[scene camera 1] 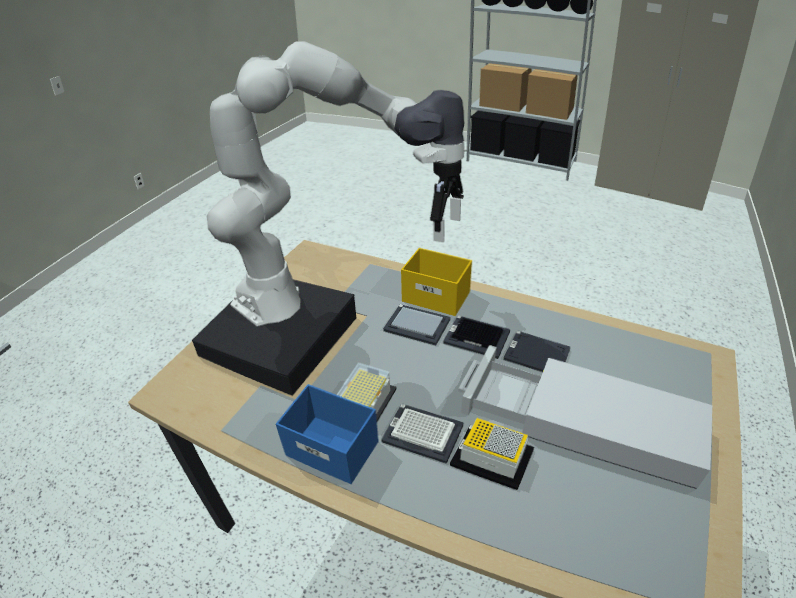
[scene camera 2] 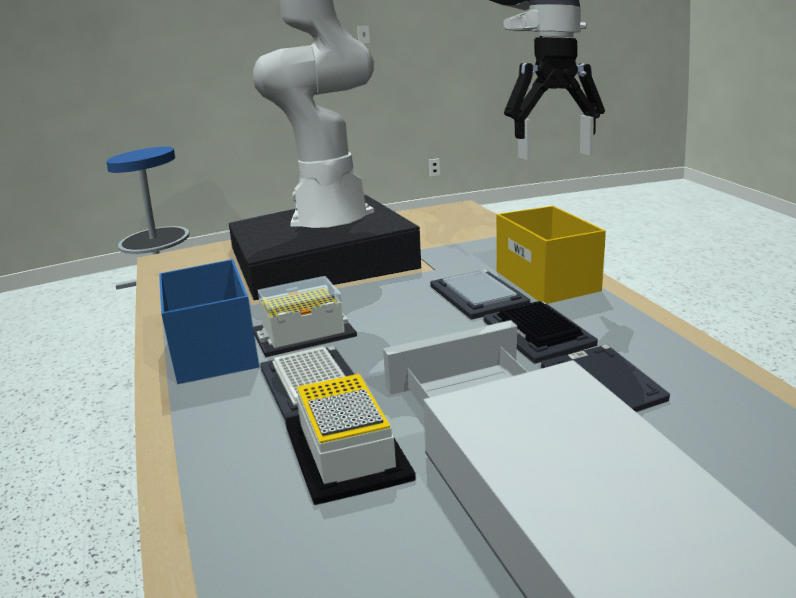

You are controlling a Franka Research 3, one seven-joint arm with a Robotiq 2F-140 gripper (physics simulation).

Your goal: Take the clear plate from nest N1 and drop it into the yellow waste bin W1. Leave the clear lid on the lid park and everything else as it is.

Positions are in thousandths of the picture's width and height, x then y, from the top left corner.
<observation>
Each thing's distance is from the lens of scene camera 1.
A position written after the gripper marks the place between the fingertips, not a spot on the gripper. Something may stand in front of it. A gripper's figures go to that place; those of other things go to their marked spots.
gripper (scene camera 1: 562,385): 1.47 m
grey device (scene camera 1: 822,723): 1.25 m
</observation>
